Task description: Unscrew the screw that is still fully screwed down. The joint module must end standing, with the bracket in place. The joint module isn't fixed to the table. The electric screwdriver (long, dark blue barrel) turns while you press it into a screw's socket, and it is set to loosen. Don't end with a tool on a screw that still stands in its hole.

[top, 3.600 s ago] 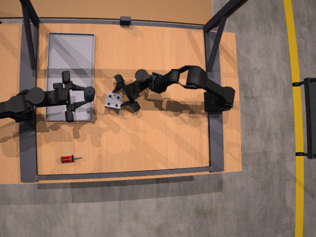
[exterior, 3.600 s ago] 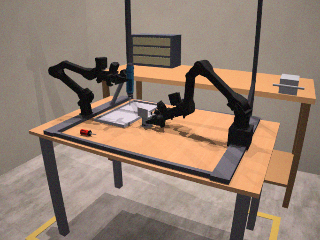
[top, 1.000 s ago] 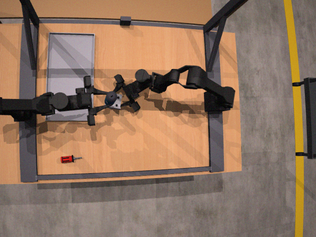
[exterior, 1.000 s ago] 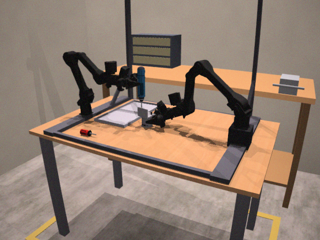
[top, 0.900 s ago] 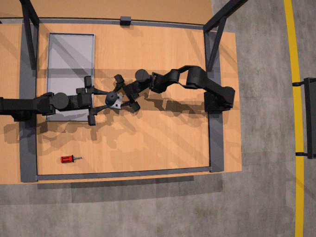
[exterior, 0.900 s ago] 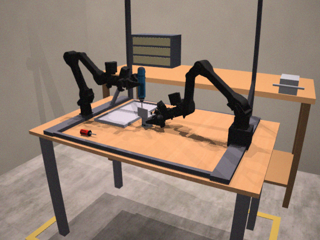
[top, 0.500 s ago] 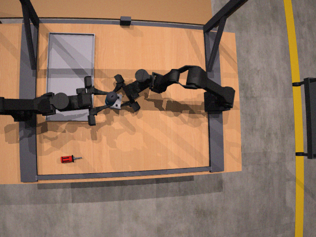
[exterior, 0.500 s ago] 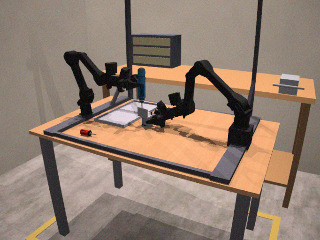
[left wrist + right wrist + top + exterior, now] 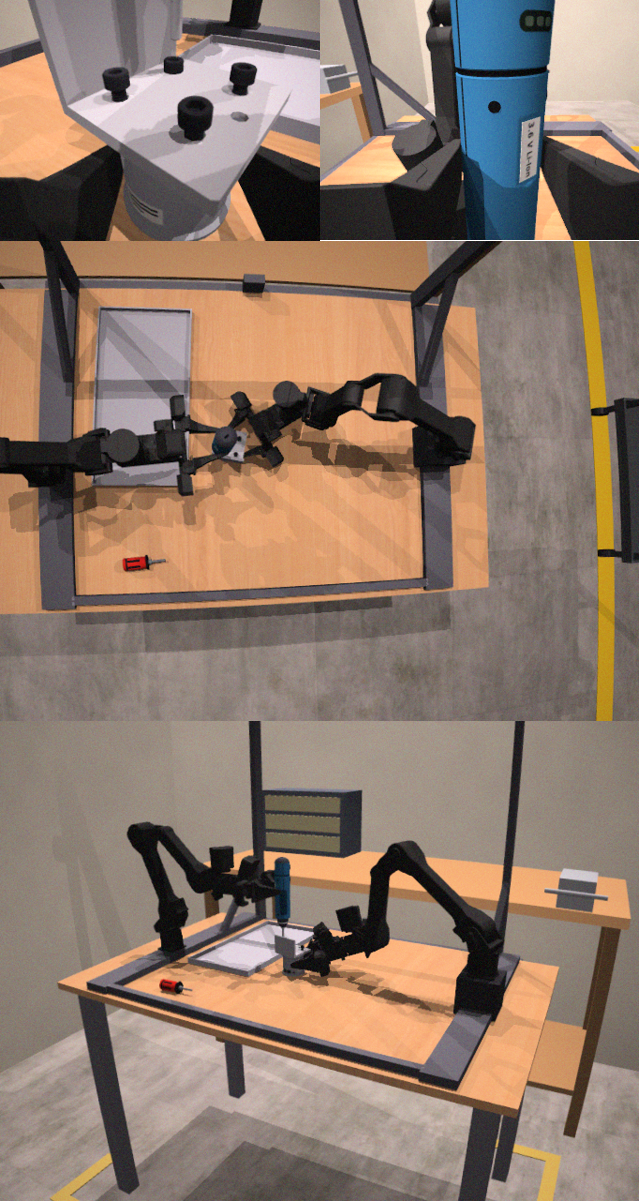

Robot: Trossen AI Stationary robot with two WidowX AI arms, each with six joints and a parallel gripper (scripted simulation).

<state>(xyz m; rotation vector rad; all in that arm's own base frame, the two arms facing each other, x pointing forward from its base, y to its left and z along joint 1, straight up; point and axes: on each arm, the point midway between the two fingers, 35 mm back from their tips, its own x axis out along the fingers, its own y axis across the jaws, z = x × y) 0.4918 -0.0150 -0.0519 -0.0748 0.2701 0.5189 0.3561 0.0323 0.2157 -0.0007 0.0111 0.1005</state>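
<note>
My left gripper is now 20 mm to the left of the grey cylinder, 10 mm short of it and 10 mm above it. Round my left hand: l-shaped bracket: 30 mm above, 20 mm to the right, 10 mm ahead; then bit: 60 mm above, 50 mm to the right, 20 mm ahead; then shallow grey tray: 220 mm to the right, 120 mm behind, 30 mm below.
</note>
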